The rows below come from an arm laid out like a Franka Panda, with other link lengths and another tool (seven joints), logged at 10 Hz.
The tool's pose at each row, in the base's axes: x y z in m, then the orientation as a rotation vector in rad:
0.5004 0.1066 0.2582 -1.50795 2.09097 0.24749
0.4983 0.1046 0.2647 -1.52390 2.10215 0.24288
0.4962 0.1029 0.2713 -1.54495 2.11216 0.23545
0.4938 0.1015 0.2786 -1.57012 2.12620 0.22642
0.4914 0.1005 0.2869 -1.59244 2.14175 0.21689
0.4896 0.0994 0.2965 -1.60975 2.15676 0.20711
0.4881 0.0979 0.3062 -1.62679 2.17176 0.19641
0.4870 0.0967 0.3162 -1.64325 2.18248 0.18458
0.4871 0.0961 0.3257 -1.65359 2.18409 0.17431
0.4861 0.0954 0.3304 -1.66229 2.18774 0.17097
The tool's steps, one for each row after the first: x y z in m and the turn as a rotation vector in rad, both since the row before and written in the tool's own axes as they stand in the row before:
-0.0013 0.0002 -0.0070 -0.00812 0.01678 -0.00410
-0.0015 0.0003 -0.0070 -0.00846 0.01923 -0.00786
-0.0019 0.0006 -0.0076 -0.01078 0.02454 -0.00831
-0.0025 0.0007 -0.0083 -0.00975 0.02450 -0.00605
-0.0030 0.0000 -0.0094 -0.00720 0.02194 -0.00363
-0.0025 -0.0004 -0.0096 -0.00661 0.02213 -0.00358
-0.0028 -0.0007 -0.0097 -0.00425 0.01932 -0.00540
-0.0032 -0.0015 -0.0088 0.00081 0.00969 -0.00617
-0.0009 0.0001 -0.0048 -0.00331 0.00773 -0.00334

